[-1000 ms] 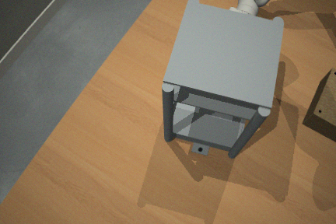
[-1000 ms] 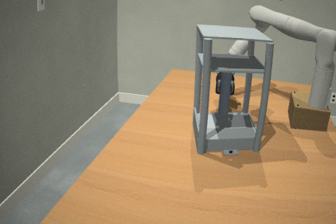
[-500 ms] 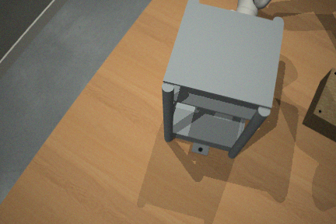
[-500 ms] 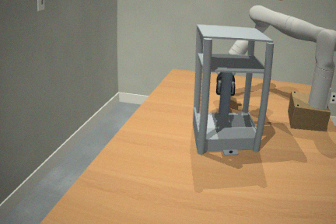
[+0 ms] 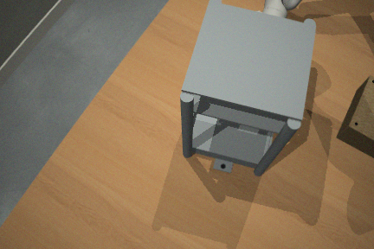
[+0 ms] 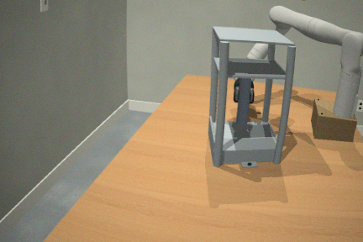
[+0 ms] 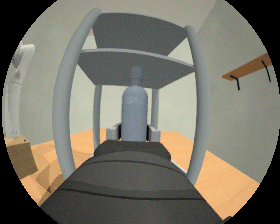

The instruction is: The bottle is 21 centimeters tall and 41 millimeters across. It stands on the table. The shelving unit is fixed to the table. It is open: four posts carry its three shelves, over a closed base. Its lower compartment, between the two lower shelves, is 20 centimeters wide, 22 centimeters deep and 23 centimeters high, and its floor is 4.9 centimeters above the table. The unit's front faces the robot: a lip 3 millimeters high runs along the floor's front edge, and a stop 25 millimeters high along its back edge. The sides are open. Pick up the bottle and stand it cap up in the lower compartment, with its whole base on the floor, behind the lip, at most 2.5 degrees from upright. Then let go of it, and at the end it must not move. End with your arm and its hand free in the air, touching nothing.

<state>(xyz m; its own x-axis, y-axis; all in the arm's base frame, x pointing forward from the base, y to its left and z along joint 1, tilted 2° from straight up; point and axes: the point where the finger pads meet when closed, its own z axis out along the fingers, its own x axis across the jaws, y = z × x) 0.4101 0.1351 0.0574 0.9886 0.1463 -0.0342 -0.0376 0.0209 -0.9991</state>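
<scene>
The grey shelving unit lies 6 cm to the left of my hand, 3 cm above it and 2 cm behind it.
</scene>
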